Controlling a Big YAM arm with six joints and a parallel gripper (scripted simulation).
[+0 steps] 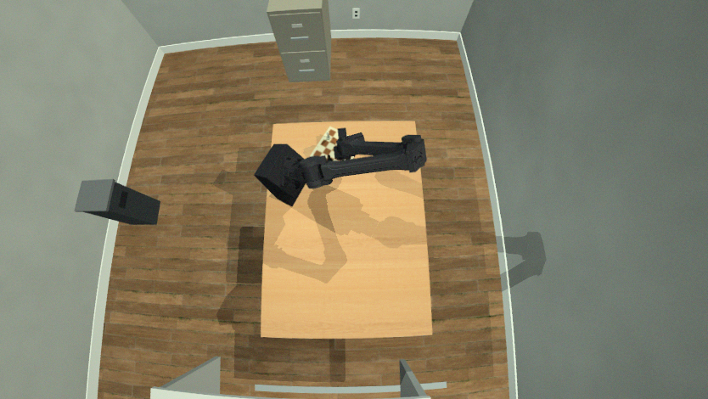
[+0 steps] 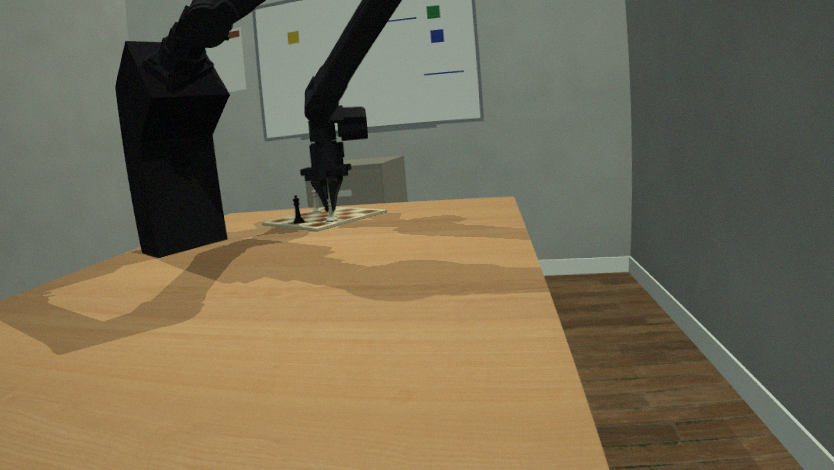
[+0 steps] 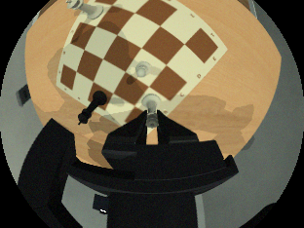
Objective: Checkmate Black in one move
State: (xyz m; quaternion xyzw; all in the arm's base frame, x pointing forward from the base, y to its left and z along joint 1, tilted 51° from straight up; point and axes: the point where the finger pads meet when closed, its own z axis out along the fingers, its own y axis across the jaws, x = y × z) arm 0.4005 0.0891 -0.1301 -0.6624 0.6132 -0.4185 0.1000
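The short white piece is 6 cm to the left of my hand and 2 cm below it. The rest, counted from my hand: black king (8 cm behind, 3 cm to the left); then tall white piece (5 cm behind, 16 cm to the left); then chessboard (3 cm behind, 8 cm to the left, 3 cm below).
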